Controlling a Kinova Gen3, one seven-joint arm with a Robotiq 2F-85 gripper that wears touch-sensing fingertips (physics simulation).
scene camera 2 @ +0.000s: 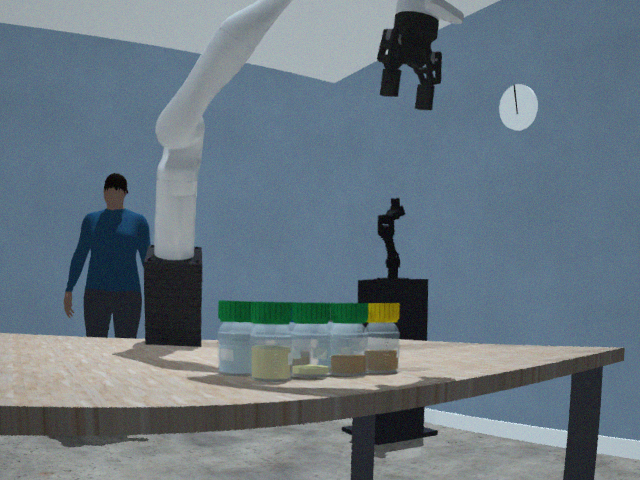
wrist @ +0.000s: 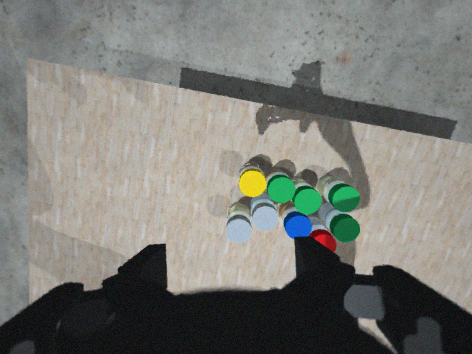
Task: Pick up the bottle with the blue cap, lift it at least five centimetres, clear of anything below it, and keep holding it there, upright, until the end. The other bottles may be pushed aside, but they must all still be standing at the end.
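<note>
The bottle with the blue cap [wrist: 298, 226] stands in the front part of a tight cluster in the wrist view, close to the tip of the right-hand finger. A white-capped bottle [wrist: 265, 216] is to its left, a green-capped one [wrist: 307, 200] just behind it, and a red-capped one [wrist: 322, 241] at its lower right, partly covered by the finger. In the scene view the blue-capped bottle is largely hidden behind green-capped bottles. My gripper [scene camera 2: 406, 100] [wrist: 231, 261] is open and empty, high above the table and pointing down.
Other upright bottles include a yellow-capped one [scene camera 2: 383, 313] [wrist: 252, 183], another white-capped one [wrist: 239, 229] and more green-capped ones [scene camera 2: 271, 313] [wrist: 345, 228]. They stand on the wooden table [scene camera 2: 103, 382] [wrist: 100, 150]. A black arm [scene camera 2: 391, 248] on a pedestal and a person [scene camera 2: 113, 253] are behind the table.
</note>
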